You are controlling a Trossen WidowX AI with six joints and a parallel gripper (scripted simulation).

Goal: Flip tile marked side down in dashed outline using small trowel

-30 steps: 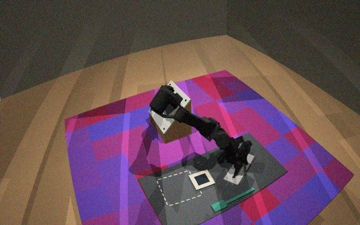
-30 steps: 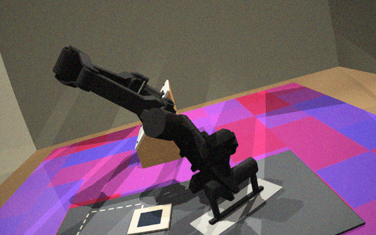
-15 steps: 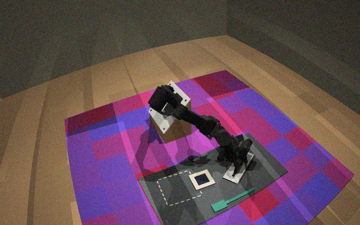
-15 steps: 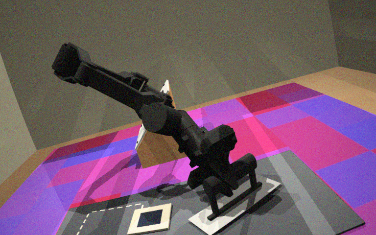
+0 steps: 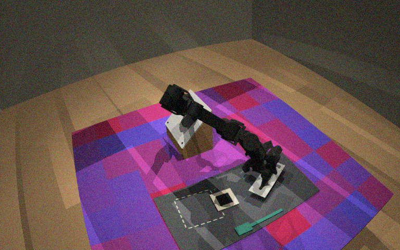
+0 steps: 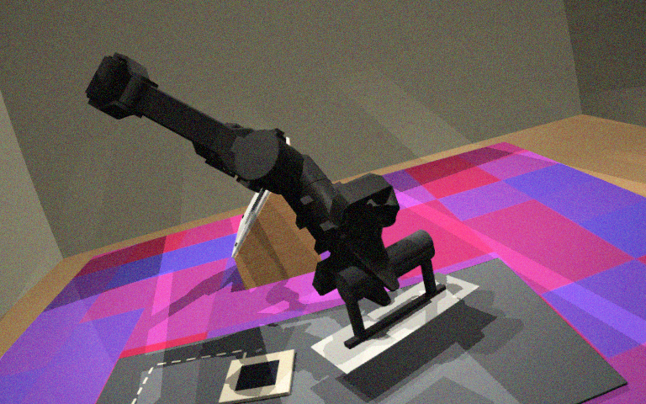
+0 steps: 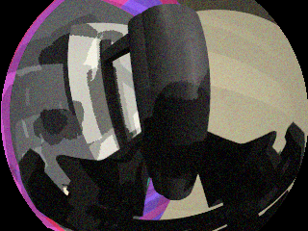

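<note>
The grey mat lies 120 mm to the right of my gripper tip, 120 mm below it and 30 mm behind it. From my gripper tip the other things lie so: tile: 180 mm to the right, 100 mm below, 60 mm behind; then green trowel: 140 mm to the right, 100 mm below, 100 mm ahead.
</note>
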